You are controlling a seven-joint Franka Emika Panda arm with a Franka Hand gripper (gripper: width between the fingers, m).
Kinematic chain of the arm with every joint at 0, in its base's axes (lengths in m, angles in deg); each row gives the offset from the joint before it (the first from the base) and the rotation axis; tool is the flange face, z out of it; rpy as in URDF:
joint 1: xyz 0 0 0.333 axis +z
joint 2: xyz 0 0 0 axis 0.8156 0.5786 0
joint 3: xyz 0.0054 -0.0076 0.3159 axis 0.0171 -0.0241 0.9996
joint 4: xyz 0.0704 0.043 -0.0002 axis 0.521 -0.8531 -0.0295
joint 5: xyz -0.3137 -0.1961 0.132 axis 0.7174 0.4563 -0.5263
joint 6: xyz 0 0 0 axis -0.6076 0.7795 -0.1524
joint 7: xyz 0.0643 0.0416 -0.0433 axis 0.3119 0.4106 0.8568
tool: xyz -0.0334 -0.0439 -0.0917 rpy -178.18 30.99 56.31
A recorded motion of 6 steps. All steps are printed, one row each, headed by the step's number.
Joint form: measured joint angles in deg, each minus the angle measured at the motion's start. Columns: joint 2, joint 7, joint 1, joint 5, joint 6, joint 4, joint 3.
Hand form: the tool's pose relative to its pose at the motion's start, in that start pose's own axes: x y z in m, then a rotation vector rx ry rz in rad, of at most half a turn. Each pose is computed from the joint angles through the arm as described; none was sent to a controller.
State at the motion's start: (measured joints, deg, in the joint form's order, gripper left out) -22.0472 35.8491 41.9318 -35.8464 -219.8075 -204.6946 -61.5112
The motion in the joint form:
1: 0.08 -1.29 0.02 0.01 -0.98 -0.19 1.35
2: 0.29 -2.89 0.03 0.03 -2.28 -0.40 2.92
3: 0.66 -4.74 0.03 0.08 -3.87 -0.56 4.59
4: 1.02 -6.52 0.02 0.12 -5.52 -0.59 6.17
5: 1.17 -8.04 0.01 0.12 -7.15 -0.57 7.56
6: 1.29 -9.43 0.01 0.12 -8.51 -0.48 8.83
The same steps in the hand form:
1: 0.0018 -0.0063 0.0056 -0.0091 -0.0065 0.0049
2: 0.0038 -0.0130 0.0125 -0.0209 -0.0130 0.0130
3: 0.0060 -0.0197 0.0198 -0.0351 -0.0176 0.0243
4: 0.0090 -0.0261 0.0260 -0.0504 -0.0177 0.0342
5: 0.0124 -0.0321 0.0298 -0.0676 -0.0120 0.0405
6: 0.0158 -0.0382 0.0331 -0.0813 -0.0064 0.0452

